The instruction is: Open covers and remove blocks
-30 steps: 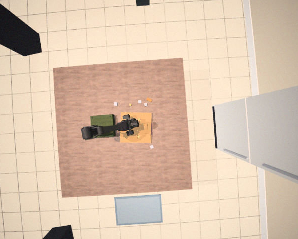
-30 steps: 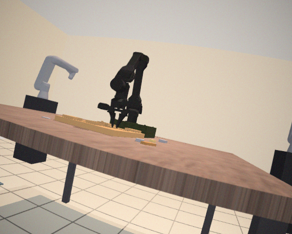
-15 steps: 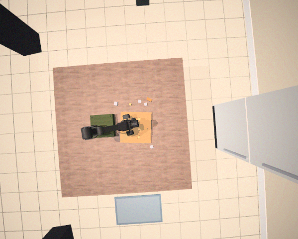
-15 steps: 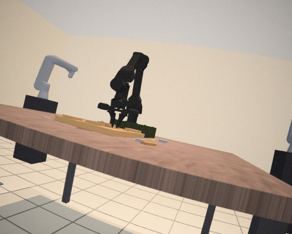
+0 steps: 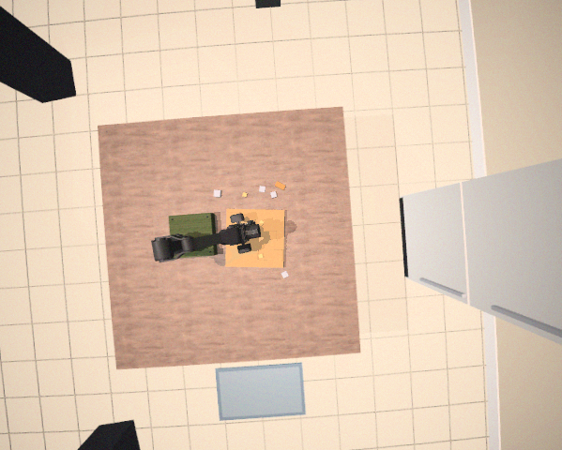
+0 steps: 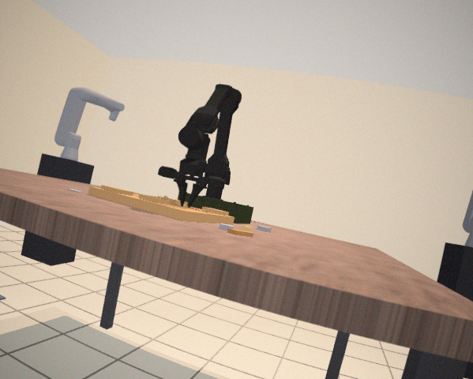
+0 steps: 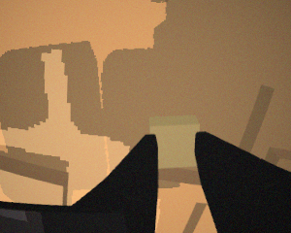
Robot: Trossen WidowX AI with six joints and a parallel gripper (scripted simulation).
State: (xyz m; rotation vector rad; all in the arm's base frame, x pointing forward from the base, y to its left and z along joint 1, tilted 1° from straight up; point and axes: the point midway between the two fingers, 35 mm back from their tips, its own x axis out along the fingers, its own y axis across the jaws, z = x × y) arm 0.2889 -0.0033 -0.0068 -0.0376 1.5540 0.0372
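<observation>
Right now the puzzle board is 5 cm ahead of my gripper tip and 3 cm to the right of it.
</observation>
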